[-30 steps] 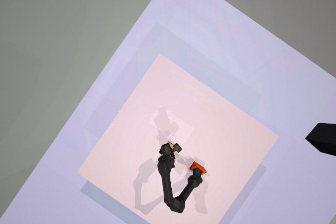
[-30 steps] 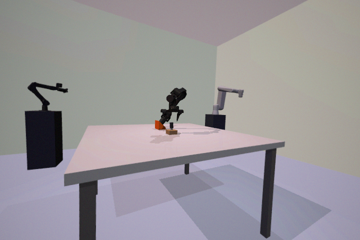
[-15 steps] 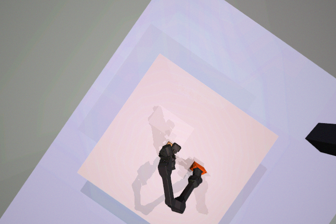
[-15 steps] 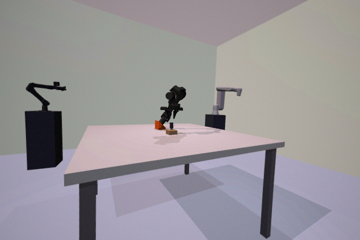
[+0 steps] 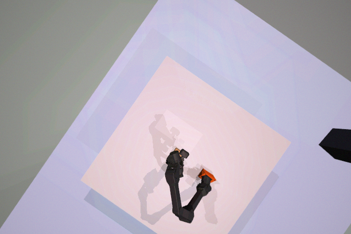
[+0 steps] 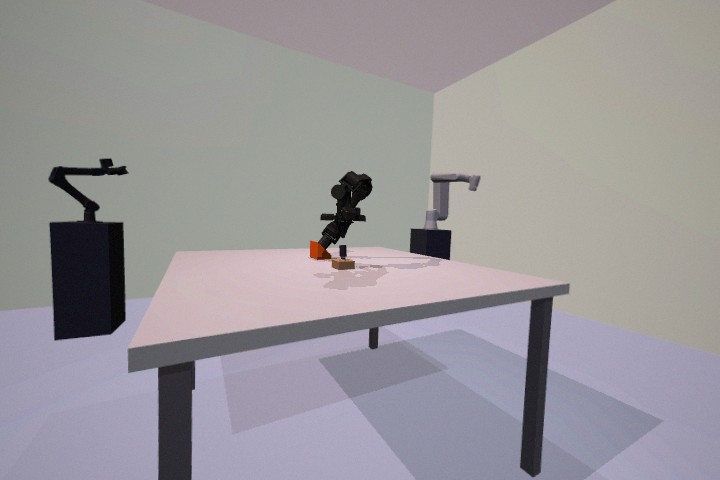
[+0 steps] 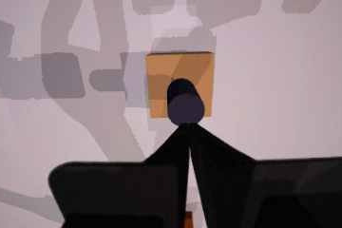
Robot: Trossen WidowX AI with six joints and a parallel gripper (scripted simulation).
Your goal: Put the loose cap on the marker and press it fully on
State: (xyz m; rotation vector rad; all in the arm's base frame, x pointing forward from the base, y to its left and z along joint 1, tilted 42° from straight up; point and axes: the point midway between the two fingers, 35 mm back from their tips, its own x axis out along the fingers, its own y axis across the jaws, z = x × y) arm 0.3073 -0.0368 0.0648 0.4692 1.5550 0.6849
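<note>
Right now my gripper tip is 50 mm above the marker cap. From my gripper tip the other things lie so: holder block (110 mm below).
</note>
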